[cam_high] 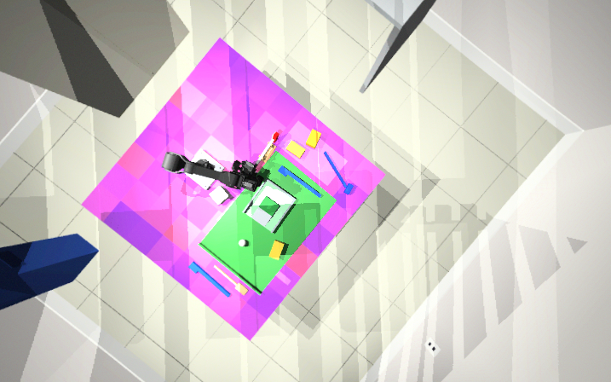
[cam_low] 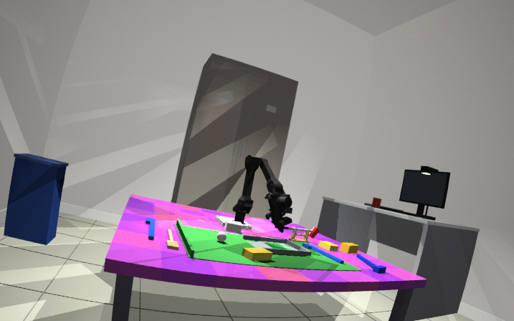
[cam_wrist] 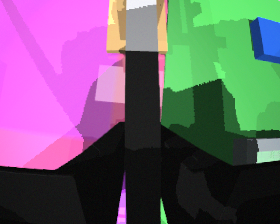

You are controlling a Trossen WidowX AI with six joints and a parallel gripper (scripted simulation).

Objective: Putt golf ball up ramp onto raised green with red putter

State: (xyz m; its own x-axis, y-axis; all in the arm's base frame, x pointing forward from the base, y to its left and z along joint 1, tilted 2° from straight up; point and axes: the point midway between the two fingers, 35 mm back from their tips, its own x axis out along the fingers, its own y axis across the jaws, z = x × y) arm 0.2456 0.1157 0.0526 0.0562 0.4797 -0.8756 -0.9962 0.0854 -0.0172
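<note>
My gripper tip is now 10 mm short of the wooden stand and 120 mm to the right of it. Also, from my gripper tip: green mat (220 mm ahead, 240 mm to the right, 40 mm below); white golf ball (150 mm ahead, 420 mm to the right, 20 mm below); blue putter (450 mm ahead, 220 mm to the left, 30 mm below).
</note>
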